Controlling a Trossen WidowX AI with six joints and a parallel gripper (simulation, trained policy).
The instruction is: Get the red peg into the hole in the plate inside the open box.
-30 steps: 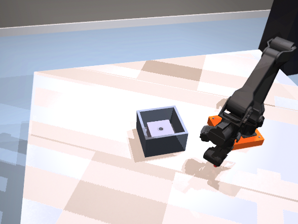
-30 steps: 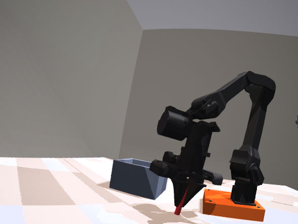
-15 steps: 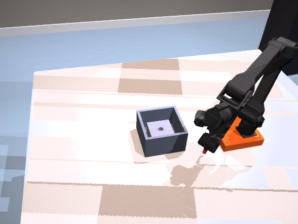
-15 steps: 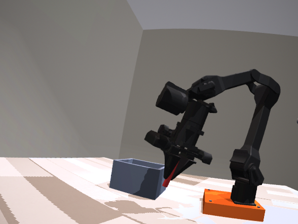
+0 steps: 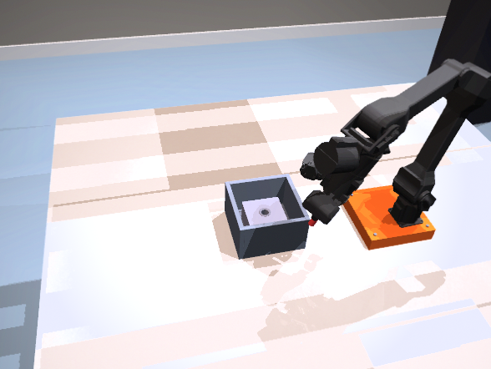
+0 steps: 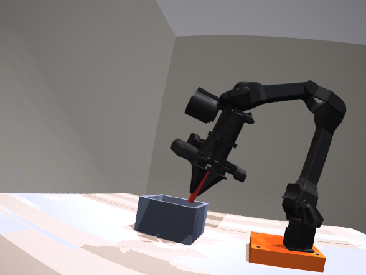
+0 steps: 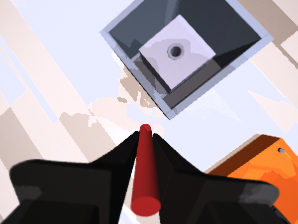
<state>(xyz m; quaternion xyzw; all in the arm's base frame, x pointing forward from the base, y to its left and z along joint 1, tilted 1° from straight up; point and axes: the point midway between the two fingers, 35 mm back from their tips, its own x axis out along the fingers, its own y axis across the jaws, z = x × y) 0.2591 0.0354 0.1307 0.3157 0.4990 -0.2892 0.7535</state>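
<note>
My gripper tip is 11 cm to the left of the grey box, 11 cm above it and 7 cm short of it. The rest, counted from my gripper tip: red peg (2 cm above, 1 cm behind).
</note>
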